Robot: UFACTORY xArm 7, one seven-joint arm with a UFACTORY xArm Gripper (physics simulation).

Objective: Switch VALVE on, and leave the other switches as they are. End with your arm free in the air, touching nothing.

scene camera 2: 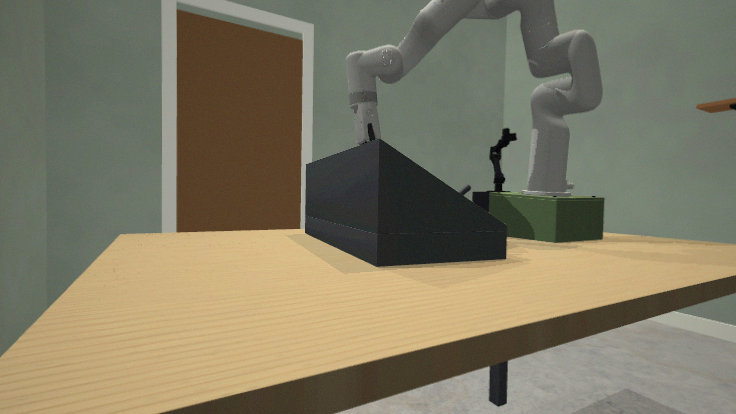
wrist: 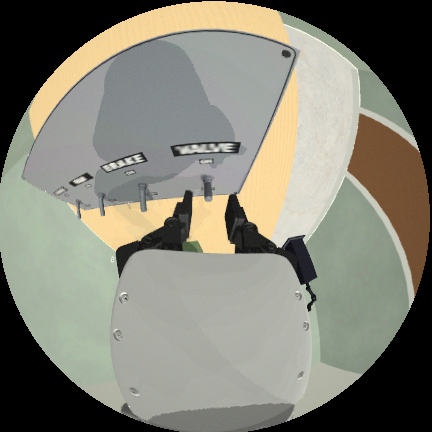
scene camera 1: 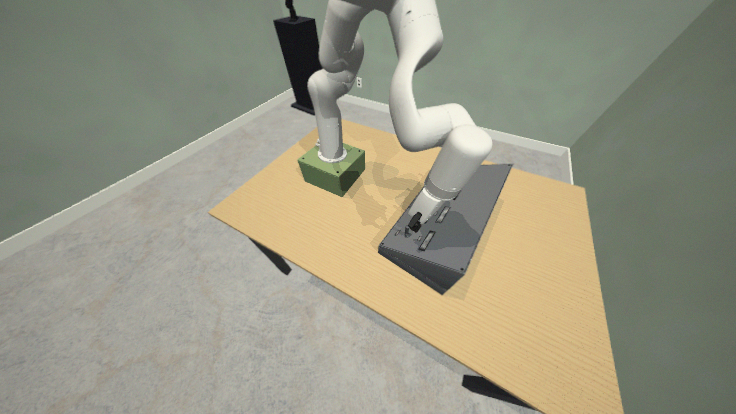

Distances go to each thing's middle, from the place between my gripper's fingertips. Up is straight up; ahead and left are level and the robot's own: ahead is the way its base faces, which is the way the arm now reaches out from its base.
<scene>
My gripper is now 180 mm to the right of the grey sloped switch panel [scene camera 2: 371, 201], 100 mm above it and 60 mm short of it.
</scene>
